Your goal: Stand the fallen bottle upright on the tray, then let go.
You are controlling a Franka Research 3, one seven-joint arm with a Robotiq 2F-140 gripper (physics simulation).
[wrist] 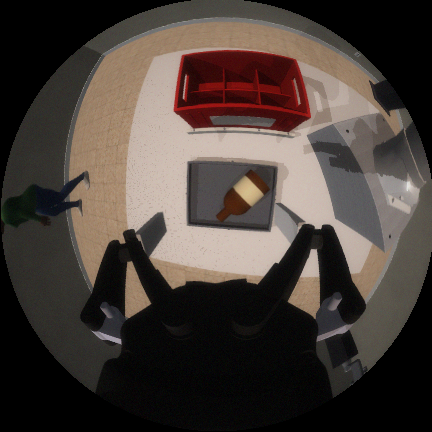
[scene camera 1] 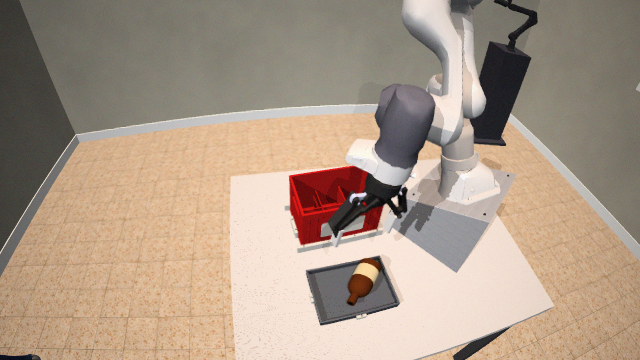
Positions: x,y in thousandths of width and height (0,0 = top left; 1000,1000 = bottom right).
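Observation:
There is my gripper (scene camera 1: 565,657), the same gripper (wrist: 506,503) that I see from the wrist too. I can also see a brown bottle (scene camera 1: 568,776), and from the wrist I find the bottle (wrist: 580,434) again.

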